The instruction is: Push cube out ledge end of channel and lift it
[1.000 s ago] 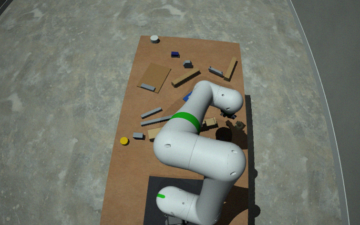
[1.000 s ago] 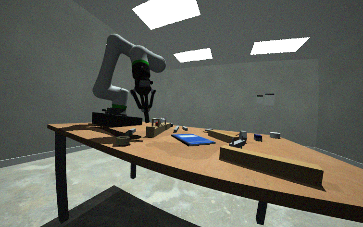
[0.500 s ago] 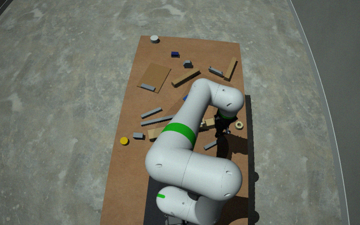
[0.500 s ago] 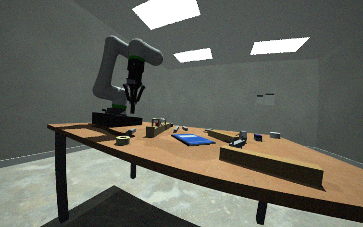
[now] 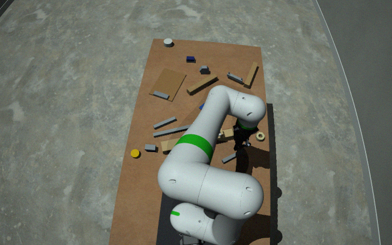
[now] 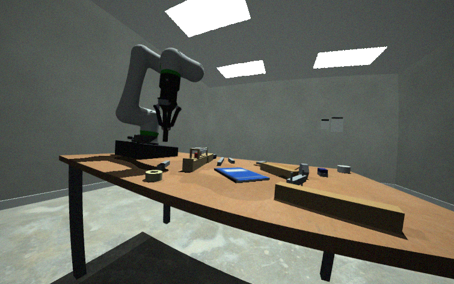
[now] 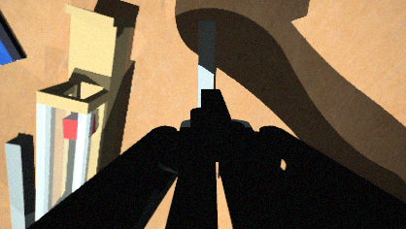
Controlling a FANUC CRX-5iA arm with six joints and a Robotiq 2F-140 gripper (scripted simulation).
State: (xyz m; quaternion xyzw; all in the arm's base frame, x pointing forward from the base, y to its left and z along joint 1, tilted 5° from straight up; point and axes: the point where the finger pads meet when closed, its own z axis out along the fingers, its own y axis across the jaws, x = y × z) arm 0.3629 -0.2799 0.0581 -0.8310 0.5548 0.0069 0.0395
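The short grey bar is 14 cm below my hand. From my hand the other things lie so: red cube (12 cm ahead, 10 cm to the left, 9 cm below); wooden channel (15 cm to the left, 11 cm ahead, 9 cm below); tape roll (18 cm to the right, 14 cm below, 10 cm ahead).
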